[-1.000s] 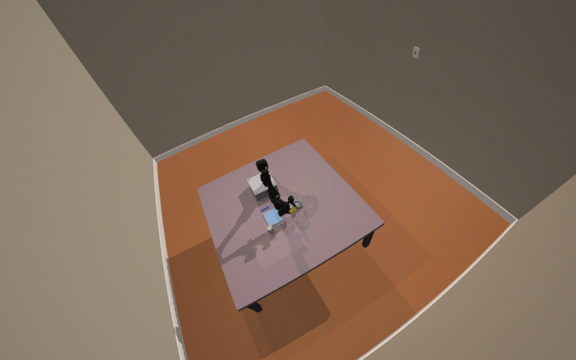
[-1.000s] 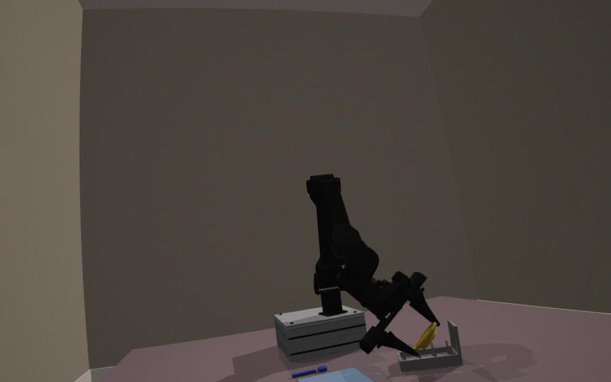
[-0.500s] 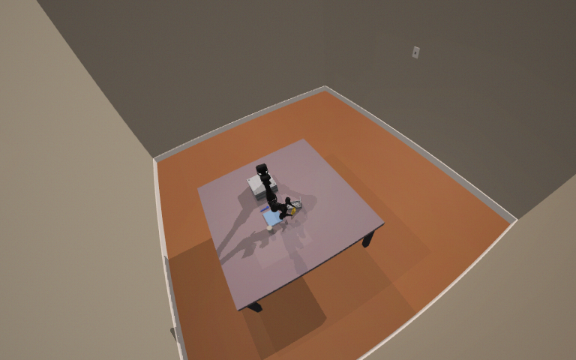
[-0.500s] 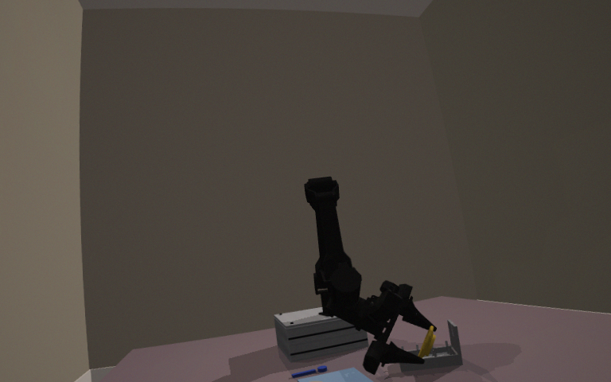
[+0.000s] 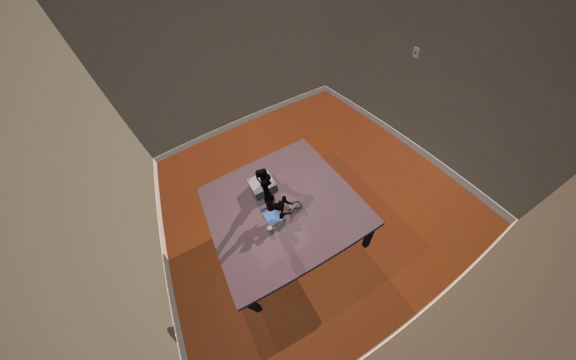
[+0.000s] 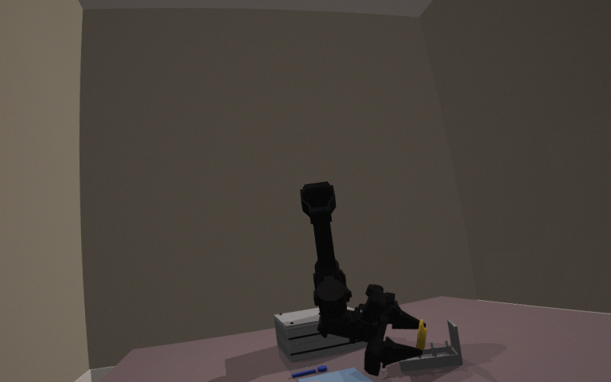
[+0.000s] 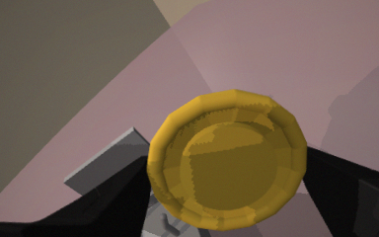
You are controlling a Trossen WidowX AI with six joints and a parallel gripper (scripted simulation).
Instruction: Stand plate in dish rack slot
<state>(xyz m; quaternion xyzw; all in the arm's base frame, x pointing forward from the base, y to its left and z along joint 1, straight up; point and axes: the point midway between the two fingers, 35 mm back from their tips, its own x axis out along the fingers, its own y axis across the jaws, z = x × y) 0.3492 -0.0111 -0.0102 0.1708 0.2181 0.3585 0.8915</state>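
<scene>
My gripper tip is 6 cm past the grey dish rack, 5 cm to the right of it and 5 cm above it. Also, from my gripper tip: plate (1 cm to the right); then small white cup (25 cm to the right, 5 cm below); then blue mat (16 cm to the right, 9 cm behind, 7 cm below).
</scene>
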